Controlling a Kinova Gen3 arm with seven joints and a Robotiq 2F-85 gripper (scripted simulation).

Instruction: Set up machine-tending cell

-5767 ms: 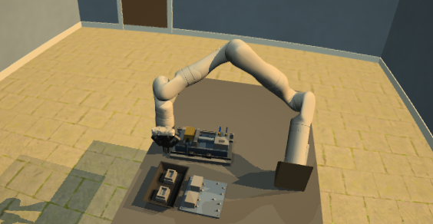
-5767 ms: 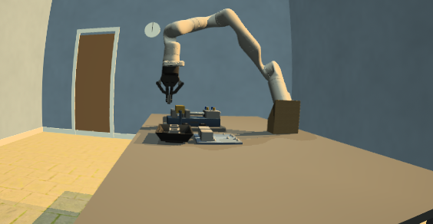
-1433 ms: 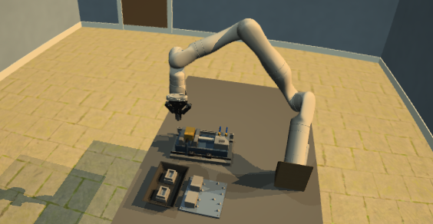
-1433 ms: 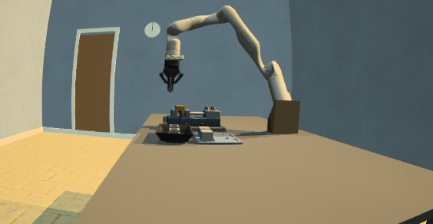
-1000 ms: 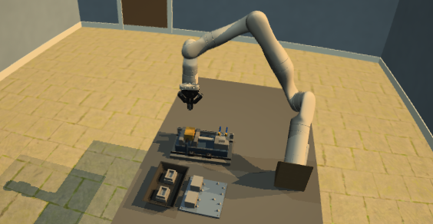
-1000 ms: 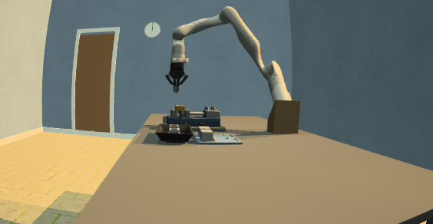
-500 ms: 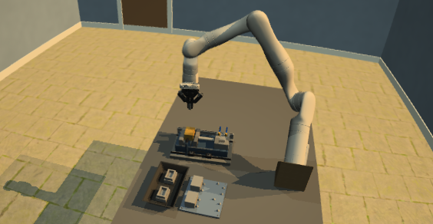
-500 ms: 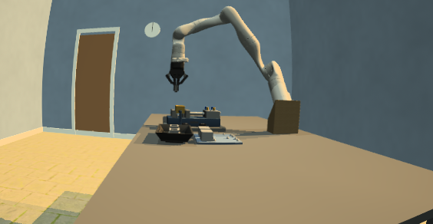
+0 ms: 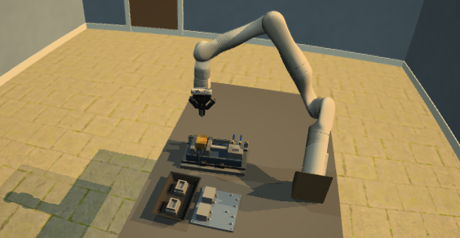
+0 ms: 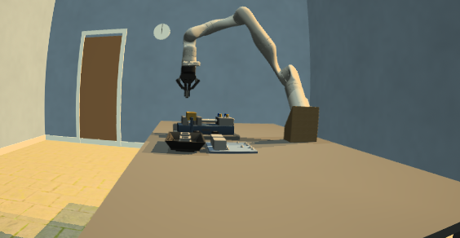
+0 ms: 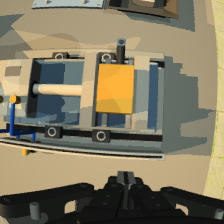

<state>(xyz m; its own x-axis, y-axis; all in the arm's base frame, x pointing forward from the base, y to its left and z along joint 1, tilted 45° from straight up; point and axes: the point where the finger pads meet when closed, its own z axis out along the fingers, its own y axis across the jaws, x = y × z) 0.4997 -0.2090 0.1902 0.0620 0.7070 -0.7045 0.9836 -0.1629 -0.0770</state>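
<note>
Right now the brass blank is 100 mm below my hand, 90 mm to the left of it and 10 mm behind it. The rest, counted from my hand: vise 160 mm below, 100 mm to the left, 80 mm behind.
</note>
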